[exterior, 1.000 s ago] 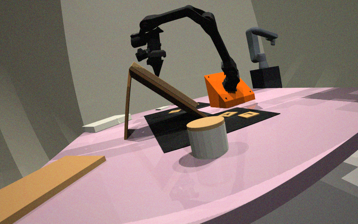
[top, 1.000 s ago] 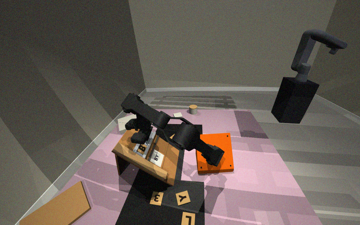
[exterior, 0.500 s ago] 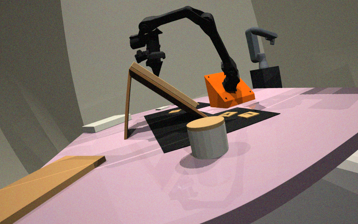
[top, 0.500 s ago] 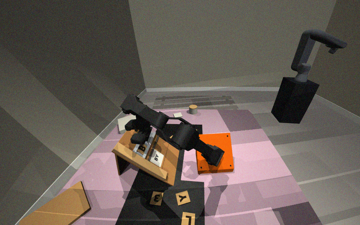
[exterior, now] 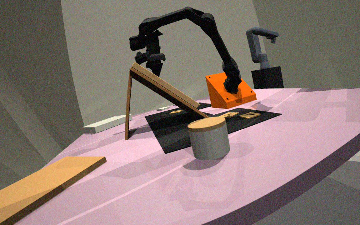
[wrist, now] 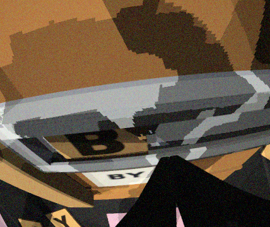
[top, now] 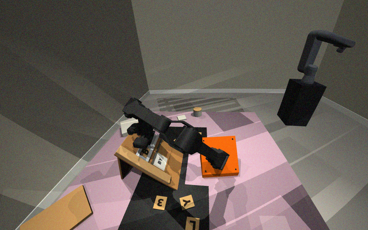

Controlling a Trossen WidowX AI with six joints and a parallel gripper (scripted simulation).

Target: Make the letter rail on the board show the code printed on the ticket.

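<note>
My gripper tip is now 40 mm to the right of the b tile, 10 mm short of it and 10 mm above it. Round my gripper tip: black mat: 190 mm below, 150 mm behind, 30 mm to the right; then white ticket: 90 mm below, 50 mm behind, 30 mm to the left; then 3 tile: 190 mm to the left, 190 mm below, 100 mm behind.
</note>
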